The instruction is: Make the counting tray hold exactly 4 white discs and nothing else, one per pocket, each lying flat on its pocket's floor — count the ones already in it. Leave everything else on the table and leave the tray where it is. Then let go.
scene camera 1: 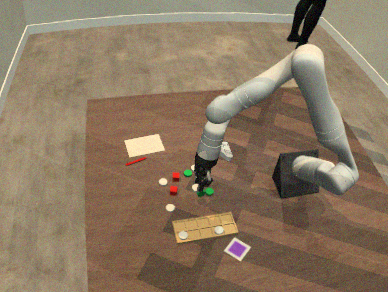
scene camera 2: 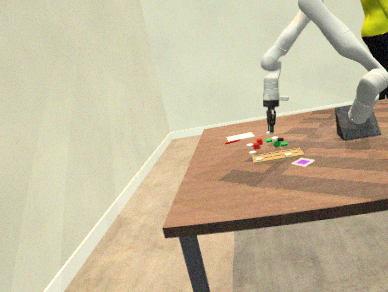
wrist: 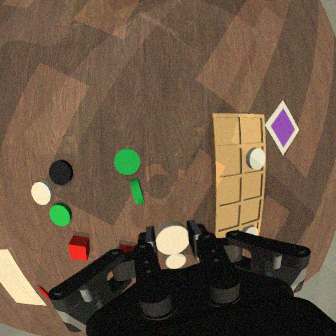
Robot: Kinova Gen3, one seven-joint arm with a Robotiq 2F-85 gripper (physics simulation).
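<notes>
Counting tray [scene camera 1: 202,228], in view. The gripper [wrist: 170,232]. Counting tray again [wrist: 237,190].
</notes>
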